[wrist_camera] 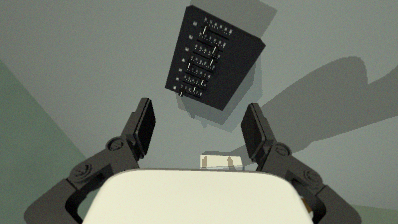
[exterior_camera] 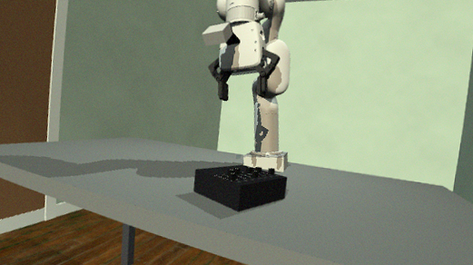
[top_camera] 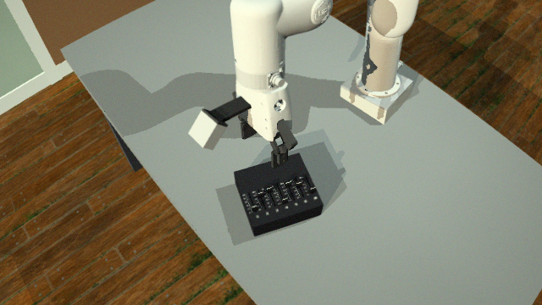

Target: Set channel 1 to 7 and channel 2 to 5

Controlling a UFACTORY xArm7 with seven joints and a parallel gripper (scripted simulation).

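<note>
The channel 1 fader cap lies 17 cm below my hand, 4 cm ahead of it and 1 cm to the left of it. The rest, counted from my hand: channel 3 fader cap (17 cm below, 1 cm behind); channel 2 fader cap (17 cm below, 1 cm ahead); channel 4 fader cap (17 cm below, 4 cm to the left, 2 cm behind).
</note>
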